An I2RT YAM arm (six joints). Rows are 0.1 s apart.
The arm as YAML. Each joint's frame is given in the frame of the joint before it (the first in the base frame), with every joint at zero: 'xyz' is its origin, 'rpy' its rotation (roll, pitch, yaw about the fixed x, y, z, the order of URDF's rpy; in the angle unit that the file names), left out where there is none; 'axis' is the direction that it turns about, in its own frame. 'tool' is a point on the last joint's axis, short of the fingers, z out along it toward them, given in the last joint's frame.
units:
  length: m
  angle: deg
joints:
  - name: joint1
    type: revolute
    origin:
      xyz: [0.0, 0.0, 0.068]
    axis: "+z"
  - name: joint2
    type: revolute
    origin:
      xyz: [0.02, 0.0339, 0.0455]
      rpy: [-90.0, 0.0, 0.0]
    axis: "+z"
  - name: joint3
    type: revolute
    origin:
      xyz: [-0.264, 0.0, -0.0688]
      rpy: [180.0, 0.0, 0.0]
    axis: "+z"
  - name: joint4
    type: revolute
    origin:
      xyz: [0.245, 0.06, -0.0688]
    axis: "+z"
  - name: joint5
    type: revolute
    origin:
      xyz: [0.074, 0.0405, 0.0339]
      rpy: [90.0, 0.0, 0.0]
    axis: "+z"
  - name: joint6
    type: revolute
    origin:
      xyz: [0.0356, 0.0, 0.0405]
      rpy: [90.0, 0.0, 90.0]
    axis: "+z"
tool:
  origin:
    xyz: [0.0, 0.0, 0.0]
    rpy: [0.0, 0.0, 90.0]
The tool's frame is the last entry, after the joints.
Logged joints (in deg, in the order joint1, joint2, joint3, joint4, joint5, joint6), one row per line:
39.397, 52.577, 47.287, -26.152, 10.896, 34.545
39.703, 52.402, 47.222, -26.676, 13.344, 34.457
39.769, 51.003, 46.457, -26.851, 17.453, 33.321
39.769, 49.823, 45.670, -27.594, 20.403, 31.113
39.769, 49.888, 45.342, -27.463, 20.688, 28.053
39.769, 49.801, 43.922, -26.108, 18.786, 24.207
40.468, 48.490, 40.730, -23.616, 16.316, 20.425
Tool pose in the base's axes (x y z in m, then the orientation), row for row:
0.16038, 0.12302, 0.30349, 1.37, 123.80, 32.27
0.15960, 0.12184, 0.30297, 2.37, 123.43, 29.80
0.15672, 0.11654, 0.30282, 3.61, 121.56, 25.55
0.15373, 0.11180, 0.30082, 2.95, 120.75, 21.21
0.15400, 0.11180, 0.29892, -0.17, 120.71, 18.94
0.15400, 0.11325, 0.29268, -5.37, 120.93, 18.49
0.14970, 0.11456, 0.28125, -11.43, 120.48, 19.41
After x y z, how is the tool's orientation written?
As a rotation vector, in degrees.
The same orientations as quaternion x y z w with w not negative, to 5 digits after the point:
0.00962, 0.86948, 0.22664, 0.43881
0.01670, 0.86978, 0.20999, 0.44621
0.02568, 0.86478, 0.18176, 0.46740
0.02110, 0.86381, 0.15173, 0.47996
-0.00122, 0.86483, 0.13570, 0.48338
-0.03844, 0.86563, 0.13235, 0.48135
-0.08179, 0.86207, 0.13888, 0.48047

